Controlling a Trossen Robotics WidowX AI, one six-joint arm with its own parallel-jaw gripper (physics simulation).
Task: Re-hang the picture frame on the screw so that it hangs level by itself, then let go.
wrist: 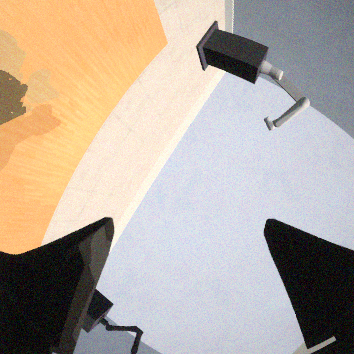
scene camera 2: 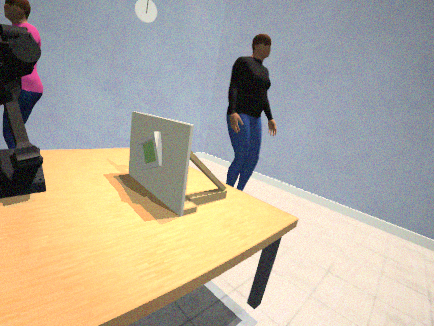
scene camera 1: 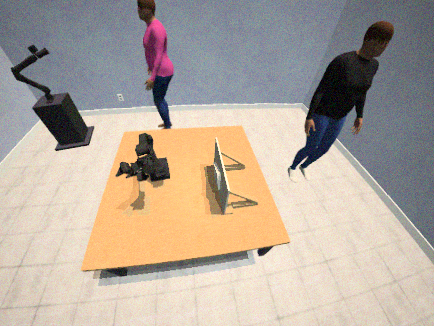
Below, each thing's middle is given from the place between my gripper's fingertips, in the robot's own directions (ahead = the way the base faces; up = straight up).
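Relative to the grey upright board (scene camera 2: 168, 183), my hand is 10 mm to the right, 610 mm short of it and 200 mm above it.
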